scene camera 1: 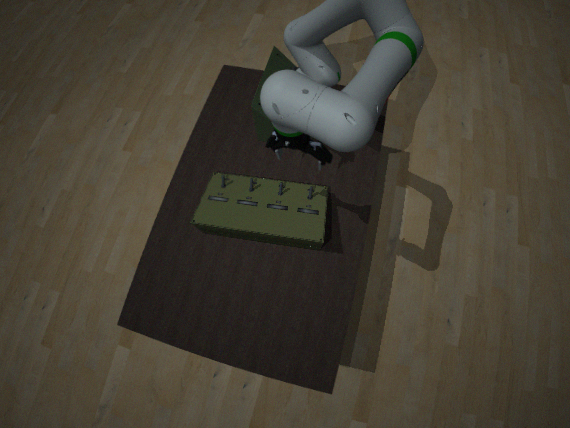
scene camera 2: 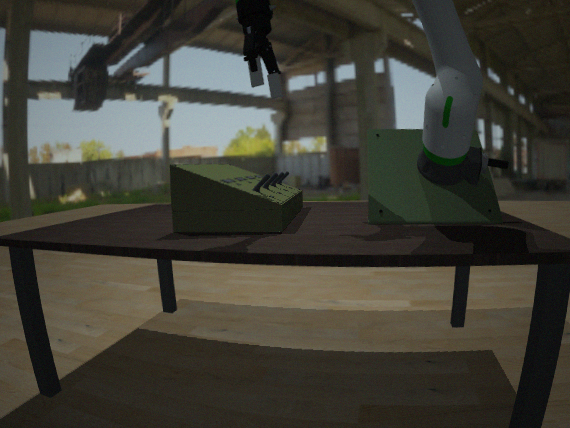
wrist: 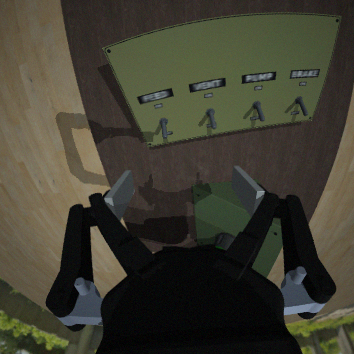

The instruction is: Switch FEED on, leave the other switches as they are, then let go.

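Pixels of known places: gripper, fingertip midpoint: (scene camera 1: 300, 160) (scene camera 2: 267, 91) (wrist: 182, 178); arm's base, origin of the base link: (scene camera 2: 442, 165).
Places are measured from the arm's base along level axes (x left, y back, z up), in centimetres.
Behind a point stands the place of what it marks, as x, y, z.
The olive switch box (scene camera 1: 260, 225) {13.2, -63.4, 0.8} (scene camera 2: 227, 217) {33.7, -47.6, -10.7} (wrist: 215, 55) {14.5, -59.4, -0.6} has a sloped panel with four dark levers. In the wrist view the labels read FEED, VENT, PUMP and BRAKE from left to right. The FEED lever (scene camera 1: 310, 192) {25.3, -42.9, -3.0} (wrist: 164, 129) {25.0, -42.6, -2.6} is at the right end in scene camera 1. It leans toward the panel's low edge, away from its ON mark, as do the VENT lever (wrist: 211, 119) {13.8, -45.5, -2.8}, the PUMP lever (wrist: 259, 111) {2.2, -48.4, -2.9} and the BRAKE lever (wrist: 301, 106) {-9.2, -51.1, -3.1}. My gripper (scene camera 1: 299, 161) {20.4, -42.6, 19.3} (scene camera 2: 266, 88) {20.4, -42.6, 19.3} (wrist: 182, 178) {20.4, -42.6, 19.3} is open and empty, high above the table on the robot's side of the box.
The box stands on a dark table (scene camera 1: 240, 300) {15.1, -91.8, -14.1} (scene camera 2: 325, 230) {26.9, -27.1, -14.1} (wrist: 85, 30) {49.2, -69.8, -14.1}. A green upright plate (scene camera 1: 272, 65) {-9.7, 2.1, 9.3} (scene camera 2: 395, 175) {4.7, -13.3, -2.7} (wrist: 215, 207) {8.2, -15.3, -5.8} stands at the robot's base, behind the gripper from the box. The arm's shadow falls beside the box's FEED end.
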